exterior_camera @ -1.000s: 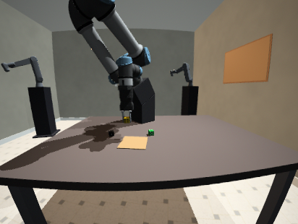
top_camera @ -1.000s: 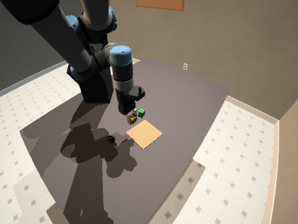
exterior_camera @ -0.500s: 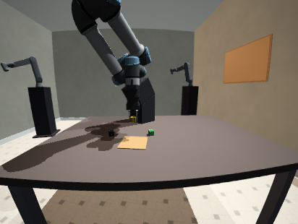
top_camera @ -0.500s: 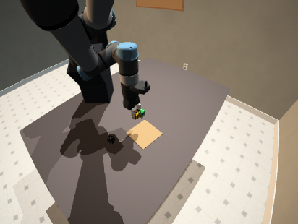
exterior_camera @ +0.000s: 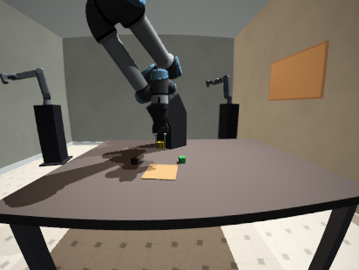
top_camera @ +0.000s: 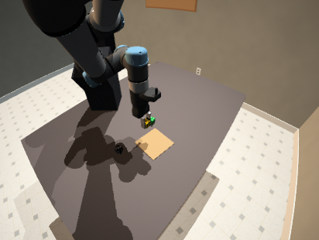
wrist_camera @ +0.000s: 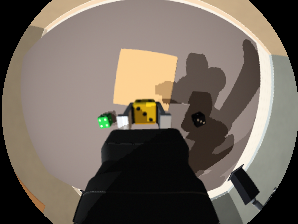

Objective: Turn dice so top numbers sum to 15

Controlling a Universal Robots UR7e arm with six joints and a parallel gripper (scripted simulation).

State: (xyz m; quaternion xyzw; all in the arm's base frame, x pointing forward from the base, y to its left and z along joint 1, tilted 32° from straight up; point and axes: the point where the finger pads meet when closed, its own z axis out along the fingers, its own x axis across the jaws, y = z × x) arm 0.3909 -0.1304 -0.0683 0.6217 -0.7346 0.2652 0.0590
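The tan mat lies 5 cm ahead of my hand, 1 cm to the right of it and 12 cm below it. From my hand the other things lie so: black die 9 cm behind, 13 cm to the right, 10 cm below; then yellow die right at my hand; then green die 3 cm behind, 12 cm to the left, 10 cm below.
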